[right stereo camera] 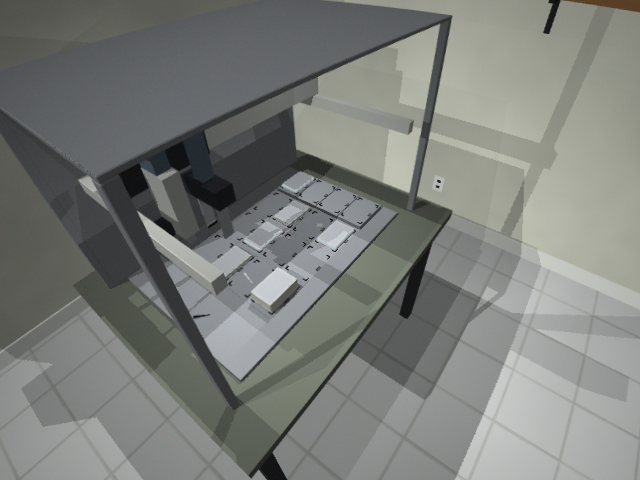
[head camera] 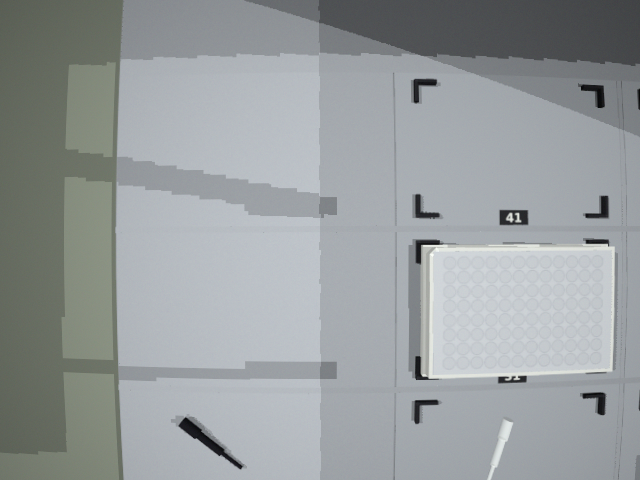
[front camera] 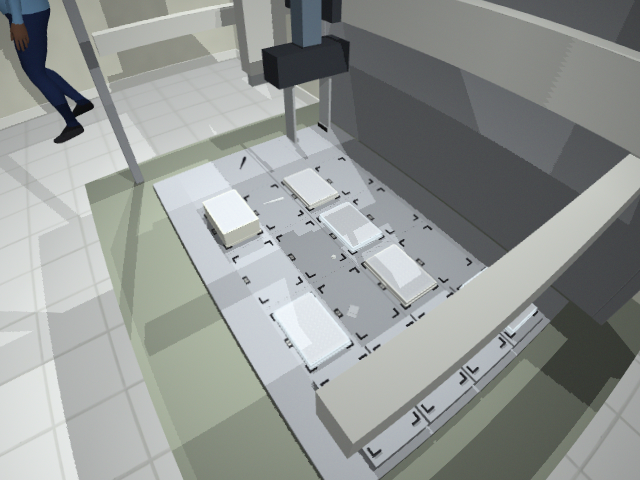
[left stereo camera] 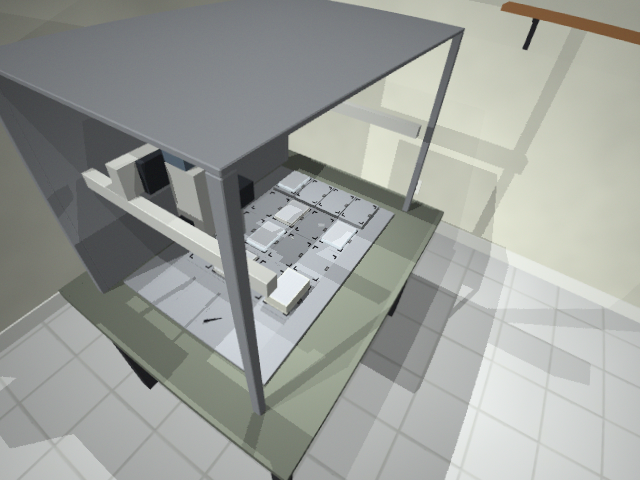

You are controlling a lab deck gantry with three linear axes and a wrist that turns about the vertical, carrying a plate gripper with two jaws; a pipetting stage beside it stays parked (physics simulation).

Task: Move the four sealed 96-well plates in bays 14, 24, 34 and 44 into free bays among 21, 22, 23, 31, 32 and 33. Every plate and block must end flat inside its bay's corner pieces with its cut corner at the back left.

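Seen in the pictures: gripper, fingertip midpoint: (right stereo camera: 220,230) (front camera: 308,133); robot's base at its link origin: (right stereo camera: 271,313) (front camera: 205,215) (left stereo camera: 286,315).
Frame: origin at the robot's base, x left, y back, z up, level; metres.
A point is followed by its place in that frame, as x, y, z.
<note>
My gripper (front camera: 309,134) {0.257, -0.064, 0.160} (right stereo camera: 220,230) {0.257, -0.064, 0.160} is open and empty, raised above the deck's left part; the left stereo view mostly hides it behind a post. A cream-edged plate (head camera: 522,312) {0.257, -0.062, 0.014} (front camera: 311,187) {0.256, -0.074, 0.014} lies in bay 31, its cut corner at the back left. A light-blue-edged plate (front camera: 351,225) {0.255, -0.235, 0.014} (left stereo camera: 266,236) {0.249, -0.220, 0.014} (right stereo camera: 263,236) {0.249, -0.221, 0.014} lies in bay 32. A cream-edged plate (front camera: 400,273) {0.253, -0.396, 0.014} (left stereo camera: 291,212) {0.256, -0.384, 0.015} (right stereo camera: 290,213) {0.255, -0.379, 0.015} lies in bay 33. A light-blue-edged plate (front camera: 521,318) {0.358, -0.612, 0.029} (left stereo camera: 294,181) {0.357, -0.547, 0.029} (right stereo camera: 297,182) {0.356, -0.543, 0.029} sits in bay 44, partly behind the front view's beam. Bays 14, 24 and 34 hold no plate.
A tall cream block (front camera: 232,217) {0.039, -0.090, 0.042} (left stereo camera: 287,291) {0.031, -0.048, 0.042} (right stereo camera: 275,289) {0.029, -0.055, 0.042} stands in bay 11. A light-blue-edged plate (front camera: 312,329) {0.042, -0.400, 0.015} (left stereo camera: 339,235) {0.037, -0.383, 0.015} (right stereo camera: 336,235) {0.034, -0.385, 0.015} lies in bay 13. A white stick (head camera: 499,446) {0.164, -0.054, 0.005} (front camera: 272,200) {0.155, -0.054, 0.005} lies in bay 21. A black pen-like item (head camera: 206,438) {0.172, 0.142, 0.004} (front camera: 242,162) {0.166, 0.138, 0.005} lies left.
</note>
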